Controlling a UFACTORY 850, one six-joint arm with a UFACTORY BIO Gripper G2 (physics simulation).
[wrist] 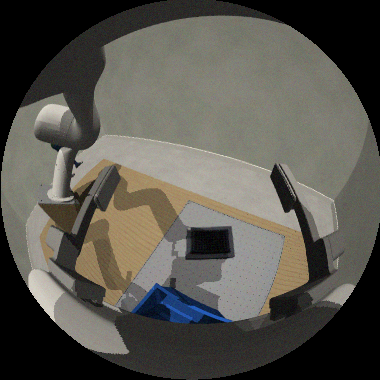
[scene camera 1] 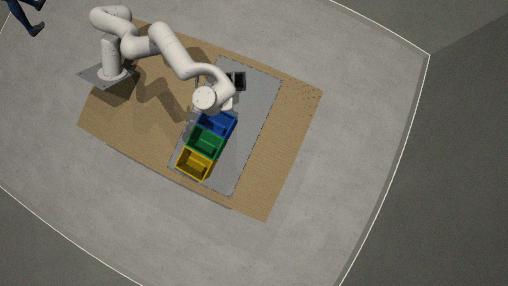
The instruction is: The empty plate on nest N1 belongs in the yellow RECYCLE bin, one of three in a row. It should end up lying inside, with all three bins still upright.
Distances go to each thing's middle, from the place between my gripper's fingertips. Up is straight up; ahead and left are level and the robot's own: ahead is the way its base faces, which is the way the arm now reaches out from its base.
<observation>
The blue bin (scene camera 1: 222,124) is 70 mm ahead of my hand, 180 mm to the right of it and 300 mm below it. From my hand the other things lie so: dark plate (wrist: 214,240) (80 mm to the left, 370 mm below); then yellow bin (scene camera 1: 189,161) (70 mm ahead, 450 mm to the right, 300 mm below); then green bin (scene camera 1: 206,143) (70 mm ahead, 310 mm to the right, 300 mm below).
</observation>
